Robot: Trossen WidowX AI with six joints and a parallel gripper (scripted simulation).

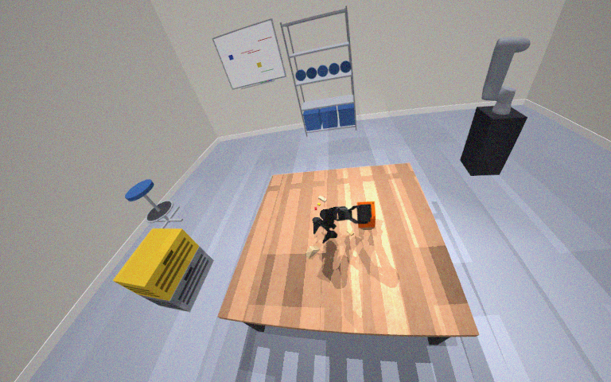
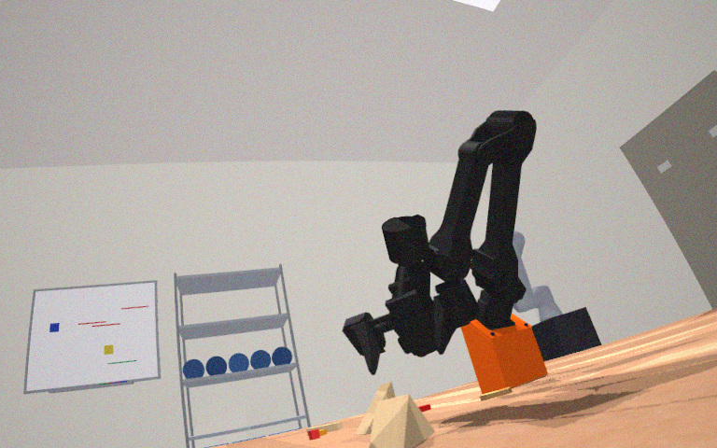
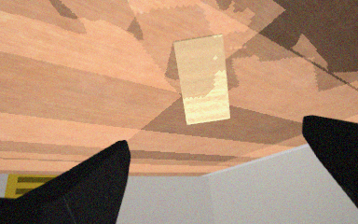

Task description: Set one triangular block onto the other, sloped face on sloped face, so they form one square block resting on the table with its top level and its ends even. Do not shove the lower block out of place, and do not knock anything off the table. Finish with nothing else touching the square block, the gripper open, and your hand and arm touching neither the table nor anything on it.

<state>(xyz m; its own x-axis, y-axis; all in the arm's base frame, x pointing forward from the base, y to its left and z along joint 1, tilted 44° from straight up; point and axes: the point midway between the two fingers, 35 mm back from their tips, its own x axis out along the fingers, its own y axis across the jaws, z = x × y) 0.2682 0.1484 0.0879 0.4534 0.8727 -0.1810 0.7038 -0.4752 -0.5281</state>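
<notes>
Now: the pale block 60 mm below my gripper tip, 50 mm to the left of it and 40 mm ahead of it. From my gripper tip the other things lie so: thin tan slab (190 mm behind, 110 mm to the right, 80 mm below); then flat red piece (280 mm to the right, 130 mm behind, 80 mm below); then small red cube (320 mm to the right, 80 mm ahead, 70 mm below).
</notes>
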